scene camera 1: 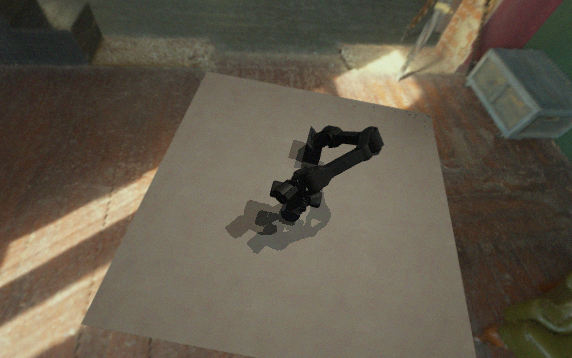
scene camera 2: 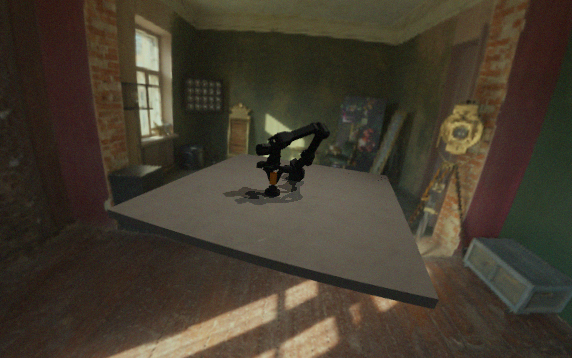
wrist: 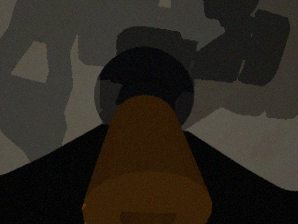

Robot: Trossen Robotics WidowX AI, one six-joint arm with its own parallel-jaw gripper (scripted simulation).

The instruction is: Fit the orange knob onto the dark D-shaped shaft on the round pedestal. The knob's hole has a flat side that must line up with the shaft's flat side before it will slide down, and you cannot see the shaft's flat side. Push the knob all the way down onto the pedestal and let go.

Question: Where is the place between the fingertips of my gripper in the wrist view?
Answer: At 144, 134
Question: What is my gripper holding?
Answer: An orange knob.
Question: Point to an orange knob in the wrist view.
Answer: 145, 162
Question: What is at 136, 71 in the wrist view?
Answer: A round dark pedestal.
